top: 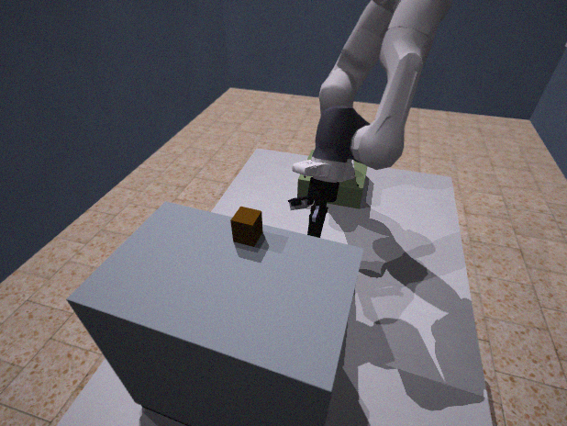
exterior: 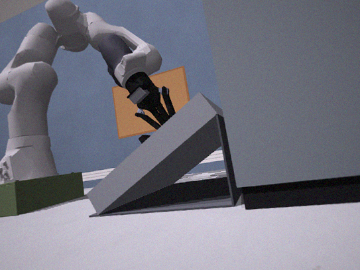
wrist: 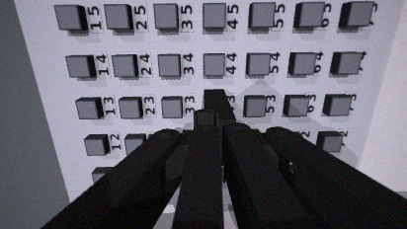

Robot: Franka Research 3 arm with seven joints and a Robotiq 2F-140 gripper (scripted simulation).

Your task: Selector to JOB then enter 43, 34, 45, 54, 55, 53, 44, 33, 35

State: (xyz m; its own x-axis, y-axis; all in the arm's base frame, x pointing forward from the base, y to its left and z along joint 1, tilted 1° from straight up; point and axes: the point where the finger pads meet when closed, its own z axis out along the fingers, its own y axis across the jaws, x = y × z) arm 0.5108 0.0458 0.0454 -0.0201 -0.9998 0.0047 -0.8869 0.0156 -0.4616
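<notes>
Now: hand 3 cm above the key 43 and 2 cm short of it. Also, from my hand: key 53: 5 cm below, 1 cm behind; key 33: 5 cm ahead, 1 cm below; key 44: 3 cm to the right, 3 cm below, 2 cm ahead.
</notes>
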